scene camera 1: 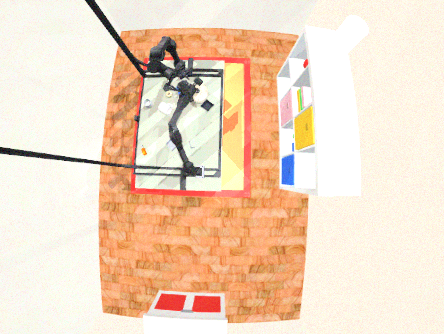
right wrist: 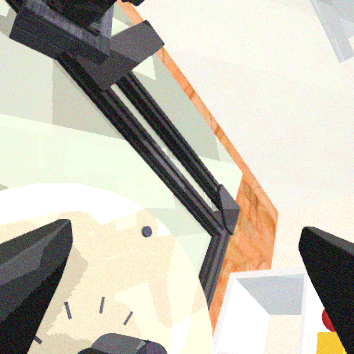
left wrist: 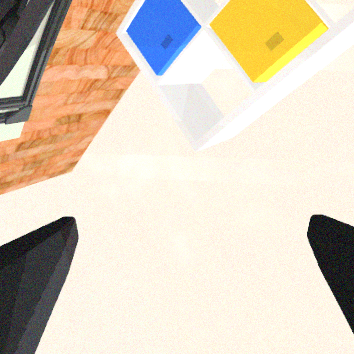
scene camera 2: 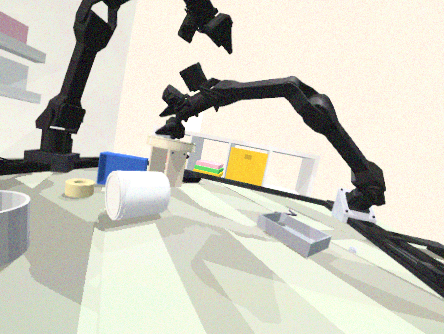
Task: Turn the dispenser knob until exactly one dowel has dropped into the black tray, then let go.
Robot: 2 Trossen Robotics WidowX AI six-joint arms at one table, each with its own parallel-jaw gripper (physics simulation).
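Places are measured from the left arm's base along level axes (x up, y back, z right), in centimetres.
Where they show: left gripper, fingertip midpoint: (scene camera 1: 185,86) (left wrist: 193,226) (scene camera 2: 225,50); right gripper, fingertip midpoint: (scene camera 1: 195,83) (right wrist: 188,234) (scene camera 2: 157,124); left arm's base, link origin: (right wrist: 76,3) (scene camera 2: 55,151); right arm's base, link origin: (scene camera 1: 199,171) (scene camera 2: 356,202).
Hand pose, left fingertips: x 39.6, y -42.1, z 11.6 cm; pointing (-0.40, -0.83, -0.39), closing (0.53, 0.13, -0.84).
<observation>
Things, the pixels of their top centre, and the offset from my left fingertips. "spot": a spot on its surface instead.
- cream round dispenser, top centre: (scene camera 2: 172,139) (scene camera 1: 197,91) dx -29.6, dy +9.3, dz -10.0 cm
- black tray, top centre: (scene camera 2: 188,174) (scene camera 1: 207,105) dx -41.8, dy +0.7, dz -12.7 cm
- white cylinder, surface spot: (scene camera 2: 140,195) spot: dx -39.1, dy +17.7, dz +23.4 cm
- blue bin, top centre: (scene camera 2: 125,155) dx -36.2, dy +22.2, dz +0.2 cm
- yellow ring, top centre: (scene camera 2: 80,181) dx -41.7, dy +29.4, dz +9.7 cm
- grey open box, top centre: (scene camera 2: 293,224) dx -41.8, dy -11.1, dz +28.8 cm
- grey cup, surface spot: (scene camera 2: 14,227) spot: dx -40.7, dy +29.1, dz +31.2 cm
- orange object, top centre: (scene camera 1: 142,149) dx -41.2, dy -1.1, dz +54.5 cm
The cream round dispenser (scene camera 1: 201,96) (scene camera 2: 175,165) (right wrist: 100,260) stands on the table, with tick marks on its top. Its dark grey knob (right wrist: 120,344) shows at the bottom edge of the right wrist view. The black tray (scene camera 1: 207,105) (scene camera 2: 192,176) sits at the dispenser's foot; its inside is too small to read and no dowel can be made out. My right gripper (scene camera 2: 164,123) (right wrist: 188,234) is open and empty just above the dispenser's top, its fingers apart from the knob in the right wrist view. My left gripper (scene camera 2: 207,44) (left wrist: 193,226) is open and empty, high above the table.
A white cylinder (scene camera 2: 140,195) lies on its side near a blue bin (scene camera 2: 125,169) and a yellow ring (scene camera 2: 79,188). A grey open box (scene camera 2: 295,234) lies at the right. A grey cup (scene camera 2: 14,227) stands at the left. An orange object (scene camera 1: 144,150) lies at the table's left.
</observation>
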